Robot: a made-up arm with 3 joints. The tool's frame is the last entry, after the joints.
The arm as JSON. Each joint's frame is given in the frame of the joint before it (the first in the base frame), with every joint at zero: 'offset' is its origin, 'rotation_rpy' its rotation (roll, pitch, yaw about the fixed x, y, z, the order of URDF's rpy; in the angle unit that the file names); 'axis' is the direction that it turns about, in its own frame. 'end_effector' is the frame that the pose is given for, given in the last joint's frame.
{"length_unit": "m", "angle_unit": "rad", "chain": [
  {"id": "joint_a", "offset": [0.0, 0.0, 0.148], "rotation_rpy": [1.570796, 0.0, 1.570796], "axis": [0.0, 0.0, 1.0]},
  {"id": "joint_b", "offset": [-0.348, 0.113, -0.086], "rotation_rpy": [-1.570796, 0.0, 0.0], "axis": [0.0, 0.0, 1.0]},
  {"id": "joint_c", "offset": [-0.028, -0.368, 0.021], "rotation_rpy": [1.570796, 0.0, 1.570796], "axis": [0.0, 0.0, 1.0]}
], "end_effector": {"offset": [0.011, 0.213, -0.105], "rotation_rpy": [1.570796, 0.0, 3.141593]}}
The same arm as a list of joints. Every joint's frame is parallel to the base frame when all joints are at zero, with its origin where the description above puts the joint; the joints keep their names.
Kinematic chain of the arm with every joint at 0, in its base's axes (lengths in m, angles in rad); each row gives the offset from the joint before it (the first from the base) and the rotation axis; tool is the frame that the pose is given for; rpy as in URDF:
joint_a: xyz 0 0 0.148 axis +x
joint_b: xyz -0.086 -0.348 0.113 axis +z
joint_c: xyz 0.368 -0.028 0.021 axis +y
tool: xyz -0.011 -0.105 0.213 rpy 0 0 0

